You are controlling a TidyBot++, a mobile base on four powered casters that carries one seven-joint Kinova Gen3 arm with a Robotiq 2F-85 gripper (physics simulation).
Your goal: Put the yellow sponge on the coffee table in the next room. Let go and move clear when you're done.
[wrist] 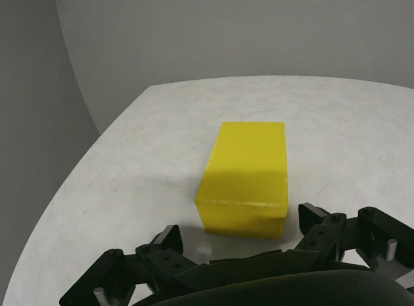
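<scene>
The yellow sponge (245, 175), a long rectangular block, lies flat on a pale, whitish table top (125, 175). Its near end face is turned toward my gripper. My gripper (240, 228) is open, with one finger to the left of the sponge's near end and the other to its right. Nothing is between the pads that they touch; a gap shows on both sides of the sponge. The gripper's shadow falls across the sponge and the top beside it. Whether this top is the coffee table cannot be told from this view.
The table's left edge curves from the lower left to a far left corner, and its far edge runs behind the sponge. Plain grey walls (240, 40) stand beyond the far edge and at the left, meeting in a vertical corner.
</scene>
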